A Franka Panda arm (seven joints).
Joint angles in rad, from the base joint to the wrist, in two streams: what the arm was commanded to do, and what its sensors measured. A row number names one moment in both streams.
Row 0, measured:
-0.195, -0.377, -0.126, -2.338, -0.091, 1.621, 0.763
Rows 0 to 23, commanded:
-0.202, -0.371, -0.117, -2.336, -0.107, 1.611, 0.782
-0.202, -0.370, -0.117, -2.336, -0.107, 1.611, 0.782
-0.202, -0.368, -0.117, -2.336, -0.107, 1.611, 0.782
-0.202, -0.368, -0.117, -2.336, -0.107, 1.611, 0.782
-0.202, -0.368, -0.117, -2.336, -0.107, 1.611, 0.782
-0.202, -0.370, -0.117, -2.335, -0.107, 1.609, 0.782
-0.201, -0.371, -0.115, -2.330, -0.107, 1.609, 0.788
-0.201, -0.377, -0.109, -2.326, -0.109, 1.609, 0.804
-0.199, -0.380, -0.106, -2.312, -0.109, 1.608, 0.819
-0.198, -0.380, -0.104, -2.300, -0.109, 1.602, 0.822
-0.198, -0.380, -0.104, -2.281, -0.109, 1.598, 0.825
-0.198, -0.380, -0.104, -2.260, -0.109, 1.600, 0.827
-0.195, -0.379, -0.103, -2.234, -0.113, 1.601, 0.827
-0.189, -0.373, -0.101, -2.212, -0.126, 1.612, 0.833
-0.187, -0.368, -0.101, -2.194, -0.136, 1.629, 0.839
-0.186, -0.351, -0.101, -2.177, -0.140, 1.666, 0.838
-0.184, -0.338, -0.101, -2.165, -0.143, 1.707, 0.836
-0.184, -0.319, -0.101, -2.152, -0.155, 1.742, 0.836
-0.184, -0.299, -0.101, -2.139, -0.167, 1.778, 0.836
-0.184, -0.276, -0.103, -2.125, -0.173, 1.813, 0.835
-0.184, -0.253, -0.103, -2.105, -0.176, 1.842, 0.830
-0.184, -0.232, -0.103, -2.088, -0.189, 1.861, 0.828
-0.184, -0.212, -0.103, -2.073, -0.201, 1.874, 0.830
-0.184, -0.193, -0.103, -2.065, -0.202, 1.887, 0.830
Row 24, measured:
-0.186, -0.274, -0.109, -2.134, -0.169, 1.858, 0.818
